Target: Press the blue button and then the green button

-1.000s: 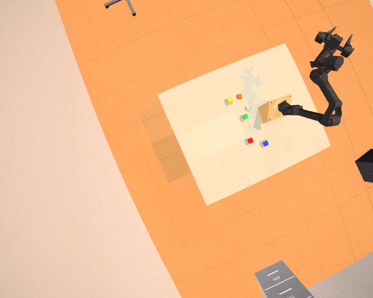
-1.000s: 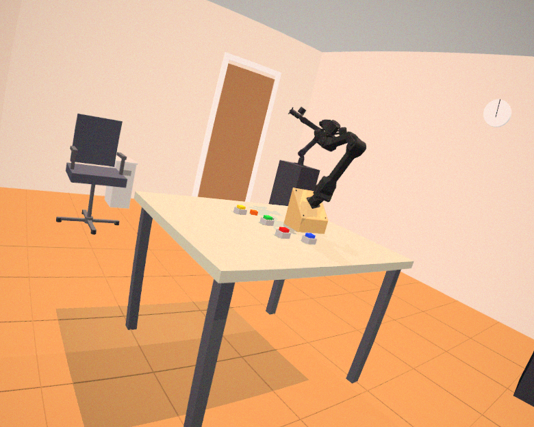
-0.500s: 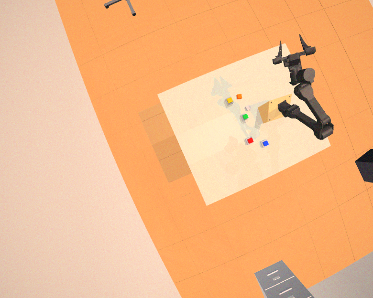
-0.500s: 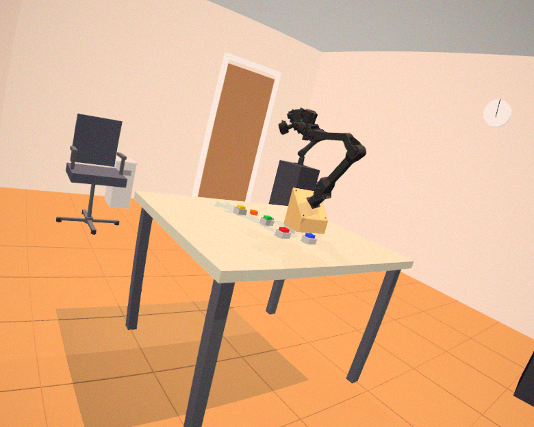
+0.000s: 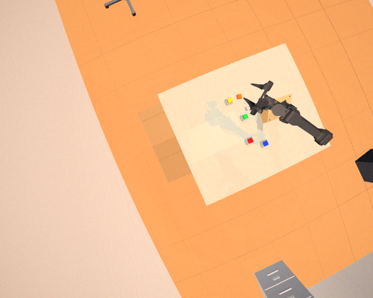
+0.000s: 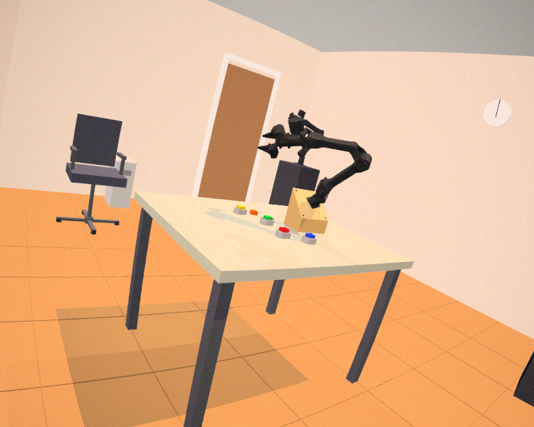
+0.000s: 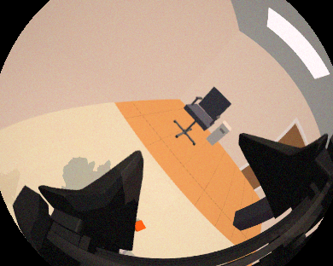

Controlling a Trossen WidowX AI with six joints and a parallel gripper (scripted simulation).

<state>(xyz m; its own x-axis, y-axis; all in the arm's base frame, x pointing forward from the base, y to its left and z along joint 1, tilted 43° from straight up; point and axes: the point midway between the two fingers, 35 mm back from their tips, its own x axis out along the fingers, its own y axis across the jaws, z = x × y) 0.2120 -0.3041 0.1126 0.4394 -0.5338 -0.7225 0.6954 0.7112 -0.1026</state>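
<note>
My gripper tip is now 36 cm to the right of the blue button, 34 cm above it and 8 cm past it. The rest, counted from my gripper tip: orange block 36 cm below, 10 cm behind, 3 cm to the right; then green button 34 cm below, 12 cm to the left, 5 cm behind; then yellow button 34 cm below, 4 cm to the right, 2 cm behind.
</note>
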